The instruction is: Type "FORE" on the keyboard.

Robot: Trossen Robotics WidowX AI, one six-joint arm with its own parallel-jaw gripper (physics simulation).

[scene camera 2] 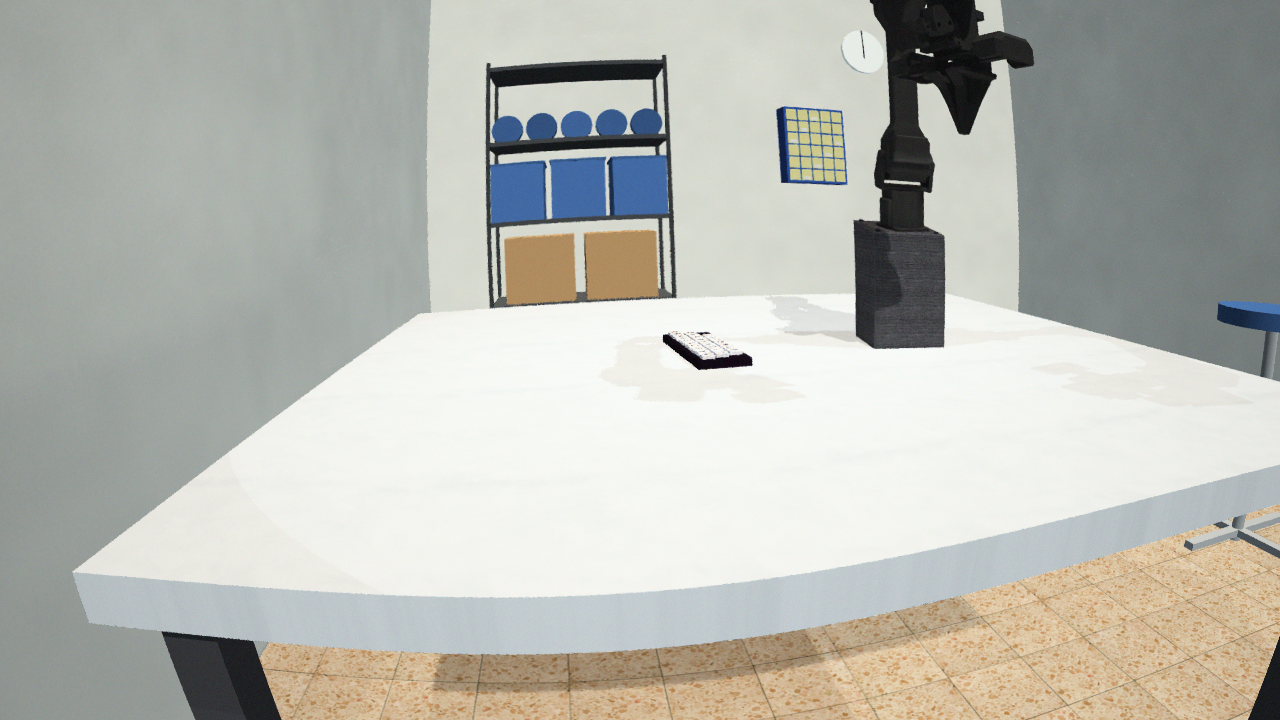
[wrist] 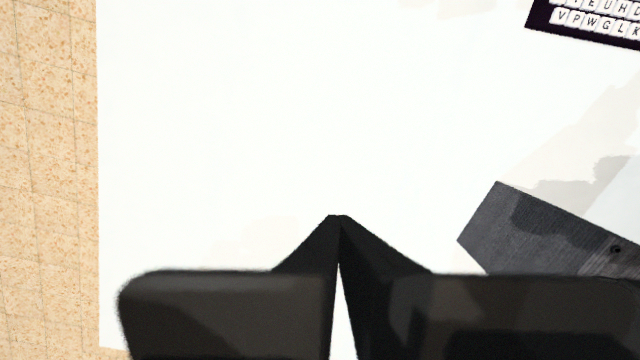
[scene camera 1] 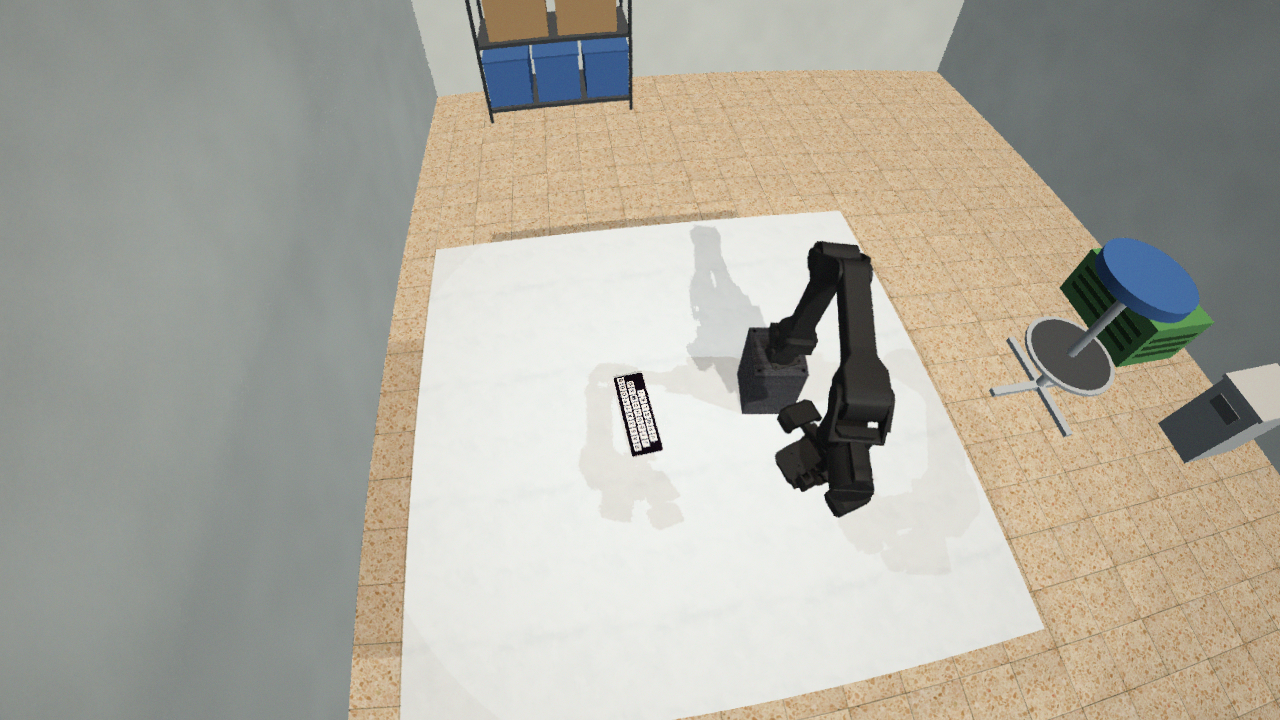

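Where they show: gripper, fingertip midpoint: point(scene camera 2: 964, 134) point(wrist: 336, 224) point(scene camera 1: 808, 477); arm's base at its link origin: point(scene camera 2: 903, 228) point(scene camera 1: 781, 354).
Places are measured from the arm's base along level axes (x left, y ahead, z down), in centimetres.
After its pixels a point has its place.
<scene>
The keyboard point(scene camera 1: 638, 414) @(y 31.6, x -2.8, z 15.9 cm) point(scene camera 2: 707, 349) @(y 32.6, x 0.9, z 16.1 cm) is a small black board with white lettered keys, lying flat on the white table point(scene camera 1: 537, 573) @(y 61.2, x 26.6, z 17.5 cm) point(scene camera 2: 537, 483) @(y 58.4, x 40.0, z 17.5 cm). In the wrist view a corner of the keyboard point(wrist: 595, 22) @(y 29.7, x -0.8, z 15.9 cm) shows at the top right; V, P, W, G, L, K are readable in one row and E, U, H in the row above, while the rest is cut off by the frame. My gripper point(wrist: 336, 224) @(y 11.7, x 31.1, z -11.2 cm) point(scene camera 2: 963, 132) @(y 11.7, x 31.1, z -11.2 cm) is shut and empty, its fingertips touching. It hangs high above the table, well to the right of the keyboard in both scene views.
The arm's dark base block point(scene camera 1: 771, 386) @(y 3.3, x 4.3, z 5.1 cm) point(scene camera 2: 899, 286) @(y 3.8, x 4.2, z 8.4 cm) point(wrist: 540, 235) @(y 4.2, x 4.1, z 6.2 cm) stands on the table right of the keyboard. A shelf rack point(scene camera 2: 577, 71) stands at the back wall. A blue stool point(scene camera 1: 1147, 279), a green crate point(scene camera 1: 1163, 342) and a grey bin point(scene camera 1: 1203, 425) are beyond the table's right edge.
</scene>
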